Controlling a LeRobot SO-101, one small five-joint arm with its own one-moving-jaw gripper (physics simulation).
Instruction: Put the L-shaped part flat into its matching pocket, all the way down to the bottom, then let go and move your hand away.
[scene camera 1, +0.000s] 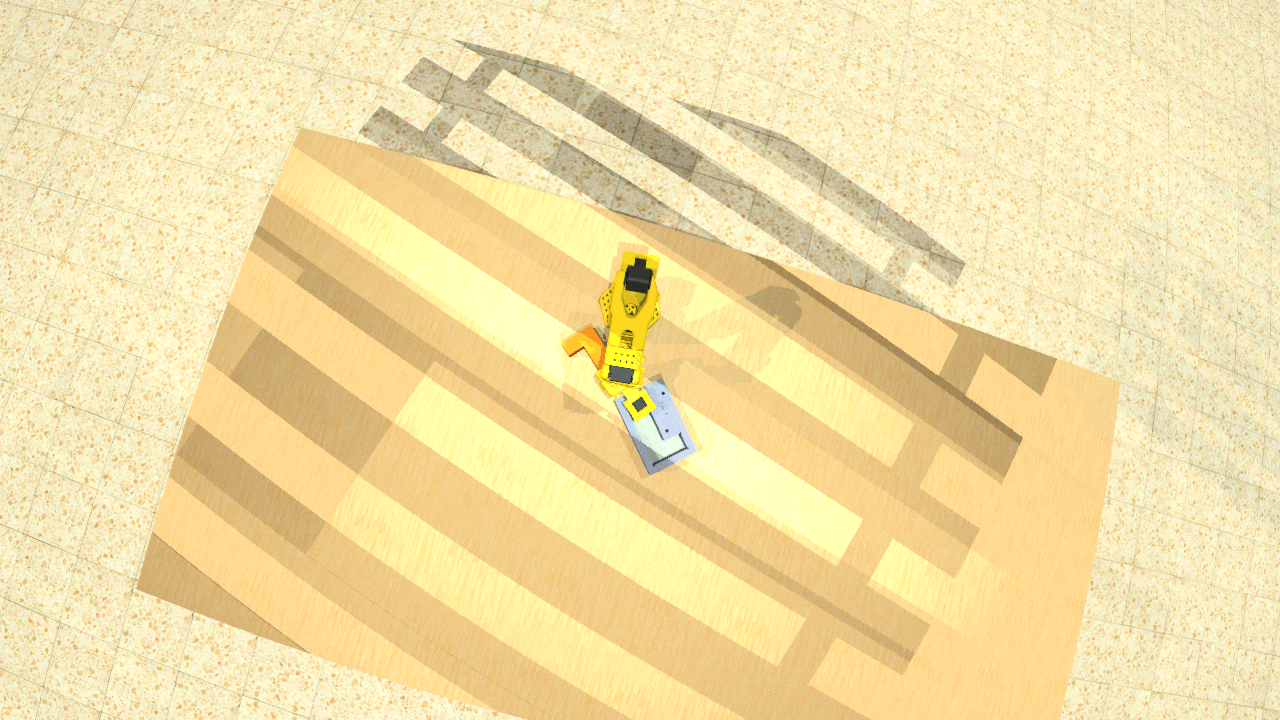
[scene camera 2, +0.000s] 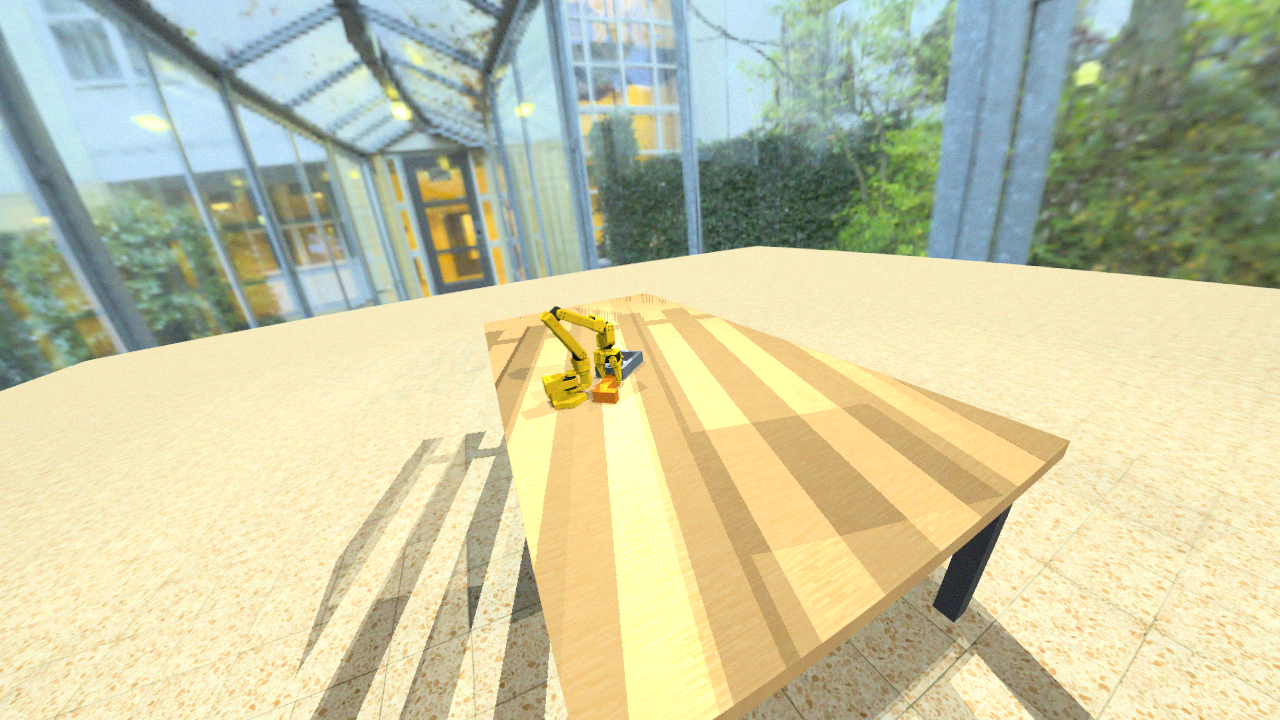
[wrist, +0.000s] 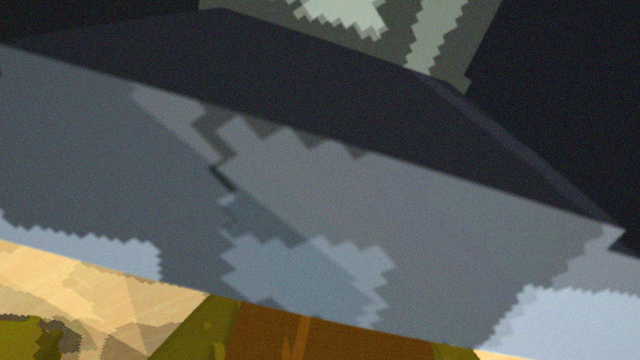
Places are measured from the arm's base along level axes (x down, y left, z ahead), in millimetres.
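Where they show: hand at its tool point: (scene camera 2: 607, 382); arm's base at its link origin: (scene camera 2: 574, 397).
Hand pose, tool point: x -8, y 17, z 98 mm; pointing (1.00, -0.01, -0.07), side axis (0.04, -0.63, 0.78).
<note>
Things, the pixels of their top centre, and the offset from my tool point. Level surfaces: height alone.
- orange L-shaped part at its top centre: (scene camera 1: 593, 361) (scene camera 2: 610, 382) dx -22, dy -51, dz -5 mm
- grey pocket block at its top centre: (scene camera 1: 656, 426) (scene camera 2: 619, 358) dx -29, dy +82, dz +73 mm
- wooden table at its surface level: dx +8 mm
The orange L-shaped part (scene camera 1: 583, 342) (scene camera 2: 605, 394) (wrist: 370, 337) lies at table level beside the arm, outside the pocket. The arm hides part of it in scene view 1. My yellow gripper (scene camera 2: 614, 379) (wrist: 330, 345) points down and is shut on the L-shaped part; a jaw shows on each side of it at the bottom of the wrist view, with the tips cut off. The grey pocket block (scene camera 1: 678, 413) (scene camera 2: 636, 361) (wrist: 450, 215) lies next to the gripper. Its pale L-shaped pocket (scene camera 1: 663, 444) is partly covered by the wrist in scene view 1.
The wooden table (scene camera 1: 501, 573) (scene camera 2: 760, 501) carries the arm, the part and the block. The arm's base (scene camera 1: 636, 261) (scene camera 2: 563, 390) stands close to the part. The block's grey wall crosses most of the wrist view, very near the camera. Striped shadows cross the table.
</note>
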